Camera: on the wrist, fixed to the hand. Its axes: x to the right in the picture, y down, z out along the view.
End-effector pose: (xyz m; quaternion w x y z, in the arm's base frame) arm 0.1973 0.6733 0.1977 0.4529 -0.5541 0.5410 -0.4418
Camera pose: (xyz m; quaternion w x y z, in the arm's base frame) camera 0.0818 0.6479 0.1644 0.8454 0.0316 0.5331 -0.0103
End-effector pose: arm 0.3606 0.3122 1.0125 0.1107 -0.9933 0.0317 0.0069
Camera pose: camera 0.3803 0.2329 1.1042 0.3255 -0.6030 0.6776 0.2669
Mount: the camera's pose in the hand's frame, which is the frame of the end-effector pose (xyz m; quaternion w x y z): 0.0226 0.0558 -0.1071 0.6583 0.2528 -0.1963 0.6813
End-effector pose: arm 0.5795 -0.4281 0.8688 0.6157 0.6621 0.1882 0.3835
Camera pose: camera 0.5022 -0.3495 0.9230 0.0136 0.7950 -0.3511 0.4944
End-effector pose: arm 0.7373 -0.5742 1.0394 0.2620 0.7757 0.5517 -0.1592
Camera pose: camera 0.7929 -0.5086 1.1271 0.1931 0.9215 -0.2570 -0.2180
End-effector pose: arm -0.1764 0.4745 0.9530 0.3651 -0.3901 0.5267 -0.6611
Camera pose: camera -0.2785 0.4884 0.8861 0.8928 0.0646 0.3737 -0.2430
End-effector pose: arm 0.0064 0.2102 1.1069 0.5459 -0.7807 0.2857 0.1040
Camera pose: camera -0.0224 0.0916 1.0929 0.5420 -0.1609 0.6391 0.5214
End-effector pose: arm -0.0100 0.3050 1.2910 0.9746 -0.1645 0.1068 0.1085
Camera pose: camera -0.0207 0.3236 1.1700 0.6302 0.2321 0.0185 0.7407
